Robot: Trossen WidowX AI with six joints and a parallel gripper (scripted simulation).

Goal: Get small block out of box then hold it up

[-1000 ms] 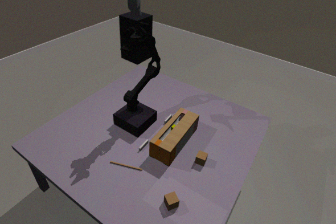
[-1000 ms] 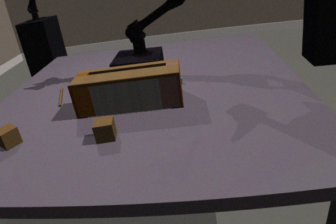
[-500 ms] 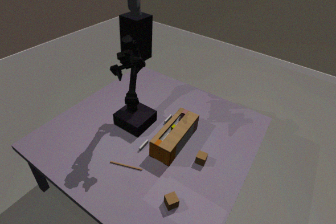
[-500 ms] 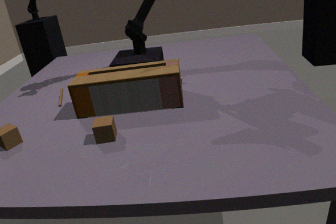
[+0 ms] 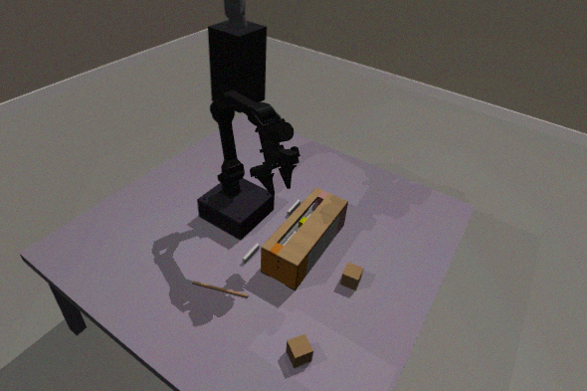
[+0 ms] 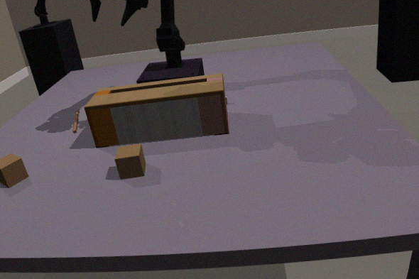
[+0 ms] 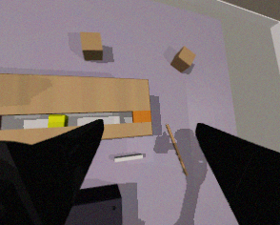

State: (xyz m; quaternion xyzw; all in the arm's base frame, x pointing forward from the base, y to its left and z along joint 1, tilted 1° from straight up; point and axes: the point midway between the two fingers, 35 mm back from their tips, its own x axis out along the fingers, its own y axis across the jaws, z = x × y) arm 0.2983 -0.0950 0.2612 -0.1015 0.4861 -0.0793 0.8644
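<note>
The small yellow block lies 2 cm ahead of my gripper tip, 14 cm to the left of it and 24 cm below it. Also, from my gripper tip: thin wooden stick (7 cm behind, 23 cm to the right, 32 cm below); long tan box (1 cm ahead, 11 cm to the left, 26 cm below).
</note>
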